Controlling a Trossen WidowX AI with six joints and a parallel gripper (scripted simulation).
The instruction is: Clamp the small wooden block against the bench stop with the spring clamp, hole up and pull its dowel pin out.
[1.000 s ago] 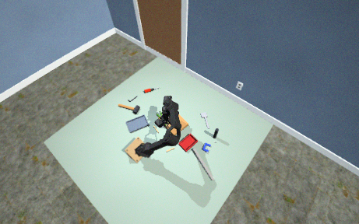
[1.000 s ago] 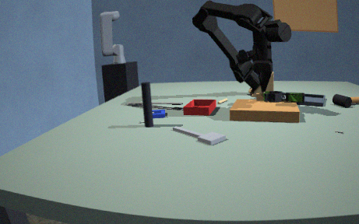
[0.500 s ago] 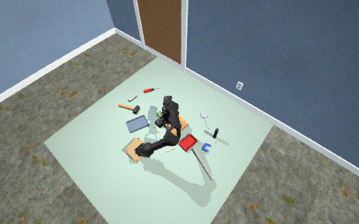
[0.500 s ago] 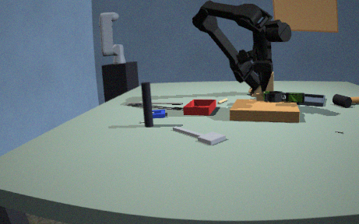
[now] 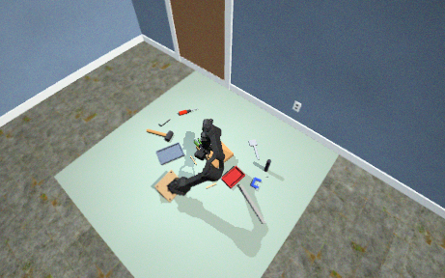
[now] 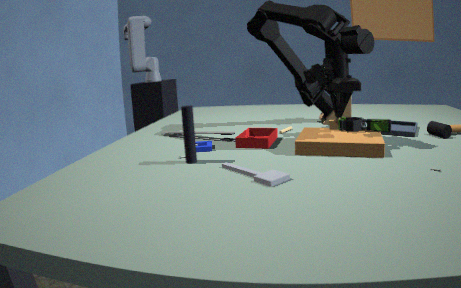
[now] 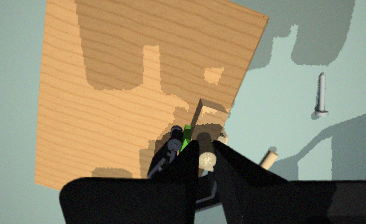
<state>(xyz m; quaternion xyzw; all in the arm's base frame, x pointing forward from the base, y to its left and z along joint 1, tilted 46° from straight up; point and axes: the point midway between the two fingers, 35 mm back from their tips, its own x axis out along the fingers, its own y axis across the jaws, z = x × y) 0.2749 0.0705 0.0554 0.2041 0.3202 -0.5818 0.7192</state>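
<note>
Now: the dowel pin 40 mm below my hand. From my hand the other things lie so: wooden board (80 mm below, 60 mm ahead); screw (110 mm behind, 90 mm below, 40 mm to the right); small wooden block (60 mm below).
</note>
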